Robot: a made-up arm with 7 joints.
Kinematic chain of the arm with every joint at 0, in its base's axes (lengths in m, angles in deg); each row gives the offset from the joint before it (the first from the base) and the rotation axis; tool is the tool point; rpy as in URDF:
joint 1: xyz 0 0 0.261 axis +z
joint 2: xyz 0 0 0 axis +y
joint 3: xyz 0 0 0.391 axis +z
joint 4: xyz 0.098 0 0 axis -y
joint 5: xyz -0.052 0 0.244 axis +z
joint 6: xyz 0 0 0 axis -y
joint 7: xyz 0.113 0 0 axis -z
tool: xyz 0 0 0 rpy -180 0 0
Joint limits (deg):
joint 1: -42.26..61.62
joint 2: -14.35..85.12
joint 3: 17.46..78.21
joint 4: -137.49..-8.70
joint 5: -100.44..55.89
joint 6: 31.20..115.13
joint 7: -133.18..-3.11
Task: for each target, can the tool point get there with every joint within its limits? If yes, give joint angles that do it. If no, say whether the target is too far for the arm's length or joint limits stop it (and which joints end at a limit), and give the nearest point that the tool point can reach.
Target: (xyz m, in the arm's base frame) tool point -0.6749 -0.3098 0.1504
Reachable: no: joint limits stop it (at a limit: joint 1, joint 2, joint 3, joint 4, joint 5, joint 6) | nearest point -0.3008 0.0970 0.4181 | short by 0.614 m
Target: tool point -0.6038 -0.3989 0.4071
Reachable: no: joint limits stop it (at a limit: joint 1, joint 2, joint 3, joint 5, joint 6) | nearest point -0.3331 0.1116 0.4576 | short by 0.580 m
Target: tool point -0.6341 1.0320 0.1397
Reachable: no: too far | nearest point -0.1669 0.6259 0.2153 | short by 0.624 m
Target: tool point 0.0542 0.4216 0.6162
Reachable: yes | joints 35.43 -1.75 52.91 -98.85 -48.10 53.11 -69.52
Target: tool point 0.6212 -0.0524 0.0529
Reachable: yes | joints -23.34 69.34 27.10 -87.56 18.96 101.70 -79.34
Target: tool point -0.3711 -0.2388 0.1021
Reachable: no: joint limits stop it (at a limit: joint 1, joint 2, joint 3, joint 4, joint 6) | nearest point -0.2967 0.0978 0.4162 | short by 0.466 m
